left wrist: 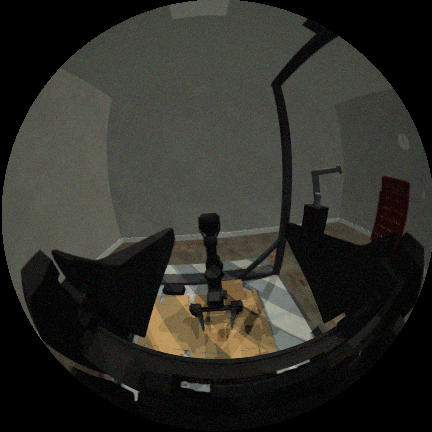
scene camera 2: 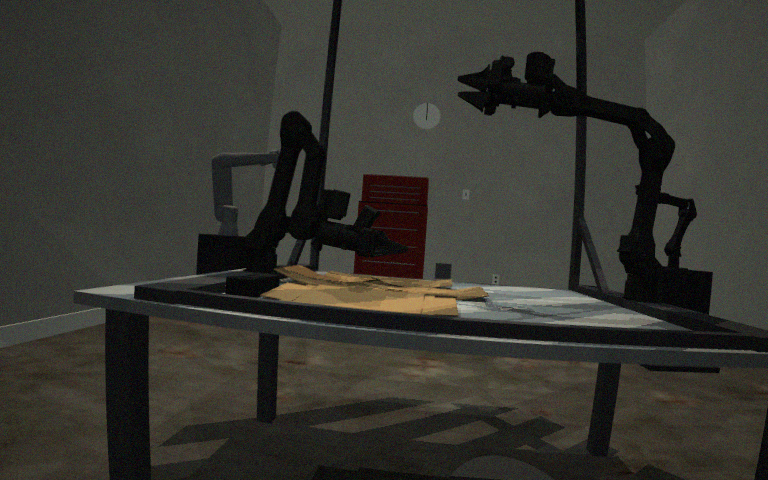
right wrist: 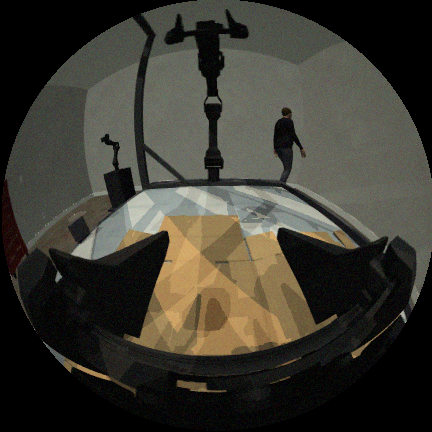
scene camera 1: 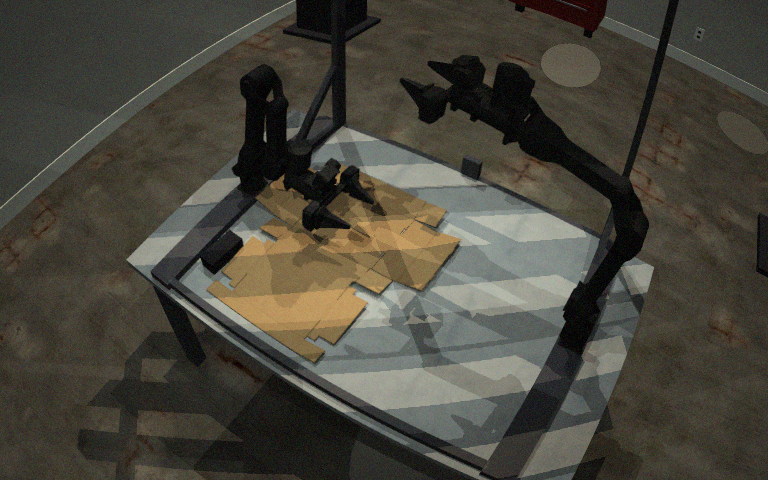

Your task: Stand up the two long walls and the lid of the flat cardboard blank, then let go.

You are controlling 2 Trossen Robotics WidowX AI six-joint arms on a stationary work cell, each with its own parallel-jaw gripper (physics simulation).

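Where they show: left gripper, fingertip midpoint: (left wrist: 230, 231) (scene camera 2: 457, 86) (scene camera 1: 414, 70); right gripper, fingertip midpoint: (left wrist: 217, 330) (scene camera 2: 406, 249) (right wrist: 224, 234) (scene camera 1: 362, 214); left arm's base, link origin: (scene camera 2: 640, 300) (right wrist: 213, 179) (scene camera 1: 573, 339); right arm's base, link origin: (scene camera 2: 260, 271) (scene camera 1: 252, 185).
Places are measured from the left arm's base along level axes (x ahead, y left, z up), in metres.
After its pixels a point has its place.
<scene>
The tan cardboard blank (scene camera 1: 317, 305) {x 0.541, y 0.208, z -0.011 m} (scene camera 2: 362, 300) {x 0.621, y 0.211, z -0.011 m} (left wrist: 170, 320) {x 0.644, y 0.204, z -0.011 m} (right wrist: 200, 250) {x 0.477, y -0.029, z -0.017 m} lies spread on the table, its panels flat or nearly flat. In scene camera 2 some panel edges at the back sit slightly raised. No wall or lid stands upright; I cannot tell which panel is the lid. My right gripper (scene camera 1: 360, 215) {x 0.560, y 0.003, z 0.081 m} (scene camera 2: 406, 249) {x 0.560, y 0.003, z 0.081 m} (left wrist: 217, 330) {x 0.560, y 0.003, z 0.081 m} (right wrist: 224, 234) {x 0.560, y 0.003, z 0.081 m} is open and empty, low over the blank's back part. My left gripper (scene camera 1: 415, 71) {x 0.464, y -0.026, z 0.485 m} (scene camera 2: 458, 86) {x 0.464, y -0.026, z 0.485 m} (left wrist: 230, 231) {x 0.464, y -0.026, z 0.485 m} (right wrist: 203, 13) is open and empty, high above the table and away from the blank.
A black block (scene camera 1: 222, 251) {x 0.812, y 0.230, z 0.016 m} (scene camera 2: 252, 284) {x 0.805, y 0.272, z 0.007 m} (left wrist: 174, 289) {x 0.810, y 0.209, z 0.016 m} sits beside the blank at the table's left. A small grey block (scene camera 1: 471, 166) {x 0.454, y -0.358, z 0.021 m} shows at the far edge. A dark upright post (scene camera 1: 338, 67) {x 0.875, y -0.346, z 0.208 m} rises at the back corner. Dark rails (scene camera 1: 532, 407) {x 0.014, y 0.206, z 0.001 m} border the table.
</scene>
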